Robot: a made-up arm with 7 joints. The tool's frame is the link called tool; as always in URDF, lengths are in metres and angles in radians. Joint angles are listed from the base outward. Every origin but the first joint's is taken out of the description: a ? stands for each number. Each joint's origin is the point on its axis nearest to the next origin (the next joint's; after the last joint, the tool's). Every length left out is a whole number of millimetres.
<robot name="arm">
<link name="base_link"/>
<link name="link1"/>
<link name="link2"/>
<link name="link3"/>
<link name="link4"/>
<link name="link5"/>
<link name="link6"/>
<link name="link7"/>
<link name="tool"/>
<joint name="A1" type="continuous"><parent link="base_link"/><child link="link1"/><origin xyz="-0.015 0.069 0.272" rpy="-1.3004 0.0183 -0.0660"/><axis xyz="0 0 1"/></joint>
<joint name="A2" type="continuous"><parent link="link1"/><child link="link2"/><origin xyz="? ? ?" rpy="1.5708 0.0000 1.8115"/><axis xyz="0 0 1"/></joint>
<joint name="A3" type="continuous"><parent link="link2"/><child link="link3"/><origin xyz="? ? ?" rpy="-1.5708 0.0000 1.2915"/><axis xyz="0 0 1"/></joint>
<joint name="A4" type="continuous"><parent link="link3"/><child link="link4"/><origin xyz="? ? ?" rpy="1.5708 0.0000 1.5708"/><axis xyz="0 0 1"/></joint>
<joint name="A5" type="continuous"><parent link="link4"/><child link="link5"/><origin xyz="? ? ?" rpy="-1.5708 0.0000 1.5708"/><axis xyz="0 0 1"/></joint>
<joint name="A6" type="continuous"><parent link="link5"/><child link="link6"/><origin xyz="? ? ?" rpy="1.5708 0.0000 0.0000"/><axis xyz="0 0 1"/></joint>
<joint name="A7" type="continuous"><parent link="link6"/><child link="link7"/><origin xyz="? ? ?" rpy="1.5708 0.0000 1.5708"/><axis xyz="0 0 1"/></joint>
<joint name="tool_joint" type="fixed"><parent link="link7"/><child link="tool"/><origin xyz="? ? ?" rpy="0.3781 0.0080 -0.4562"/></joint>
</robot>
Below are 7 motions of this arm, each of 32 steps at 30 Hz.
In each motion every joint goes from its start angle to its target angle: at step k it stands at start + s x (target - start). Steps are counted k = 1, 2, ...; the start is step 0. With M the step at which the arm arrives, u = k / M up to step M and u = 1 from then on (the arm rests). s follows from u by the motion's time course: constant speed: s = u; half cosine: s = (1 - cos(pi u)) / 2; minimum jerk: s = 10 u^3 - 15 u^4 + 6 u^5.
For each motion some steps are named. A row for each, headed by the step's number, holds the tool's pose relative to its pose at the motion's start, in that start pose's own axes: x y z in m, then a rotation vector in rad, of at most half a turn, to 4 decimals.
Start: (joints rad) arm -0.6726 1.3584 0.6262 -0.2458 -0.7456 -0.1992 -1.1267
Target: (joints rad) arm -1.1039 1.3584 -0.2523 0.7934 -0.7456 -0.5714 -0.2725
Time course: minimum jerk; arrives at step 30
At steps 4, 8, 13, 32:
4: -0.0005 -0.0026 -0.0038 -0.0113 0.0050 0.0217
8: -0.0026 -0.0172 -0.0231 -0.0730 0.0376 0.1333
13: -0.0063 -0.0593 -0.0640 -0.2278 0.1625 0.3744
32: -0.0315 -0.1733 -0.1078 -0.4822 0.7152 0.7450

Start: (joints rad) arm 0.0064 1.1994 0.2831 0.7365 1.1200 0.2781 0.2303
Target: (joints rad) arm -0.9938 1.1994 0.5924 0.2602 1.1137 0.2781 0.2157
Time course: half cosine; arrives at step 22
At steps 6, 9, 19, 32:
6: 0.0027 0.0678 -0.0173 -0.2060 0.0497 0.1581
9: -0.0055 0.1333 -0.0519 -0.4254 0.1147 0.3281
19: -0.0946 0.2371 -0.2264 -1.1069 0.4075 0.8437
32: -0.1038 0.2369 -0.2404 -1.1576 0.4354 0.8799

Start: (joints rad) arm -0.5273 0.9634 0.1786 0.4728 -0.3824 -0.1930 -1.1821
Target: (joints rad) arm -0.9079 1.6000 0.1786 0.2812 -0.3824 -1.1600 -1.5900
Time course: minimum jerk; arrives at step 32
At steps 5, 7, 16, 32:
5: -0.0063 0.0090 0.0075 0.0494 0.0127 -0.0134
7: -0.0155 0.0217 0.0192 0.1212 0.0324 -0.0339
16: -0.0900 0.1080 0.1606 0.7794 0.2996 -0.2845
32: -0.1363 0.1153 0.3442 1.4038 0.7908 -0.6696

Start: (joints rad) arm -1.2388 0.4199 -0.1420 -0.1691 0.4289 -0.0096 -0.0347
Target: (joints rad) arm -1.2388 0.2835 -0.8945 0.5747 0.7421 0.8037 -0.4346
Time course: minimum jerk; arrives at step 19
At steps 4, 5, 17, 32:
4: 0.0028 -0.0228 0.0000 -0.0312 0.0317 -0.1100
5: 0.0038 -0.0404 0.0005 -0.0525 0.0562 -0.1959
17: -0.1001 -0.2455 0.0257 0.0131 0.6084 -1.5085
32: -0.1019 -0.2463 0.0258 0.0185 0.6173 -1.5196

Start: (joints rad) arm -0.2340 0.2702 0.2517 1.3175 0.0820 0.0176 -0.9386
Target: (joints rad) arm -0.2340 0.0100 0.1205 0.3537 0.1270 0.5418 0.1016
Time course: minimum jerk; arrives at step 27
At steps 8, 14, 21, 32:
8: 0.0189 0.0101 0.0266 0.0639 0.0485 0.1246
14: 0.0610 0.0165 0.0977 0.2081 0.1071 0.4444
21: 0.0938 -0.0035 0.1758 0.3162 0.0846 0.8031
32: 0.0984 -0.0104 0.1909 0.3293 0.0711 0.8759

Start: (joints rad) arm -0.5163 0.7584 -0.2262 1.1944 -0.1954 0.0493 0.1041
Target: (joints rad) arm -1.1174 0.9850 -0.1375 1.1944 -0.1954 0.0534 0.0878
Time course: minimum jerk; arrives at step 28
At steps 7, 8, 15, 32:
7: -0.0010 0.0260 0.0209 -0.0041 -0.0445 0.0537
8: -0.0021 0.0363 0.0291 -0.0061 -0.0623 0.0750
15: -0.0332 0.1377 0.1083 -0.0389 -0.2463 0.2925
32: -0.0990 0.2297 0.1728 -0.0955 -0.4390 0.5116

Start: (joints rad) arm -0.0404 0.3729 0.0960 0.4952 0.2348 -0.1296 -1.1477
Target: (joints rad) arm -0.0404 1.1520 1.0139 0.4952 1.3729 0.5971 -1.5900
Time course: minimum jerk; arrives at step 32
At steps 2, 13, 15, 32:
2: -0.0012 -0.0001 -0.0003 -0.0022 0.0035 -0.0001
13: -0.1848 -0.0352 -0.0125 -0.3779 0.4681 0.0614
15: -0.2465 -0.0534 0.0019 -0.5256 0.6010 0.1249
32: -0.4600 -0.1695 0.1804 -1.2179 0.9618 0.7773

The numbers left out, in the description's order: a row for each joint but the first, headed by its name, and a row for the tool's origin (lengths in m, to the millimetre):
A2: 0.008 0.002 0.000
A3: 0.254 -0.043 0.000
A4: -0.034 -0.024 0.000
A5: -0.176 -0.039 0.000
A6: 0.016 0.006 0.000
A7: -0.038 0.080 0.000
tool: 0.005 -0.006 0.000

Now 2 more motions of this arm.
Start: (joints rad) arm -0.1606 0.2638 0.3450 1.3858 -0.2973 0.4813 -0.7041
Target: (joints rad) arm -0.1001 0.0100 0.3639 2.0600 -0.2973 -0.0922 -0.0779
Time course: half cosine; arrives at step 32
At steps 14, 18, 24, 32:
14: 0.0213 -0.0242 -0.0834 -0.1051 0.1335 0.2244
18: 0.0278 -0.0436 -0.1217 -0.1480 0.2144 0.3287
24: 0.0319 -0.0755 -0.1683 -0.1932 0.3345 0.4597
32: 0.0320 -0.0967 -0.1924 -0.2121 0.4094 0.5311

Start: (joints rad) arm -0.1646 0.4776 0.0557 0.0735 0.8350 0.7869 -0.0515
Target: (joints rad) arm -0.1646 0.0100 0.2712 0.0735 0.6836 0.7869 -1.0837
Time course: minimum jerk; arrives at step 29
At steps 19, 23, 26, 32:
19: -0.0185 -0.0766 0.0774 -0.3518 -0.6196 -0.9248
23: -0.0263 -0.0907 0.0946 -0.4119 -0.7838 -1.1022
26: -0.0292 -0.0951 0.1003 -0.4303 -0.8404 -1.1588
32: -0.0297 -0.0959 0.1013 -0.4334 -0.8504 -1.1685

